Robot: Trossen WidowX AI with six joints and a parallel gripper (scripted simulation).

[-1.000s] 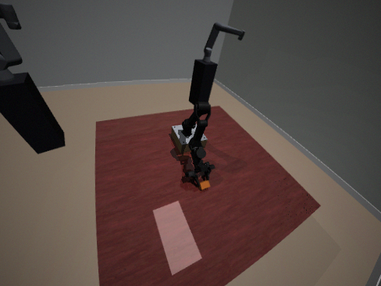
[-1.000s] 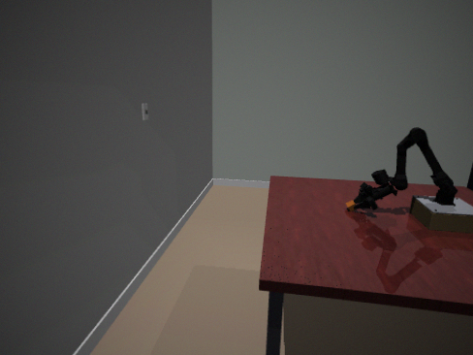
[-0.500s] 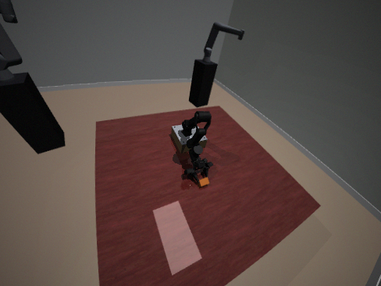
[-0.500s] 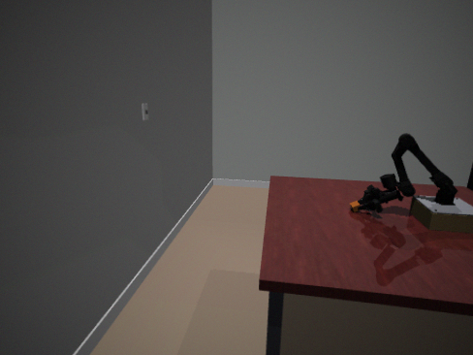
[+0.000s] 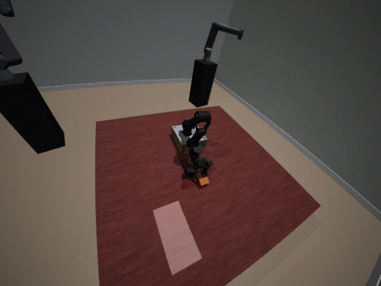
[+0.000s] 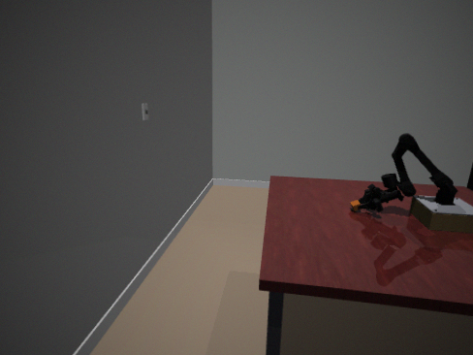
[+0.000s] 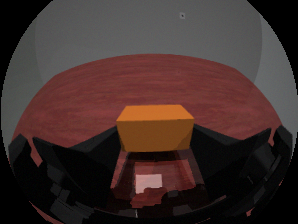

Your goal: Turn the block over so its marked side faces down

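Right now my gripper tip is 1 cm above the block.
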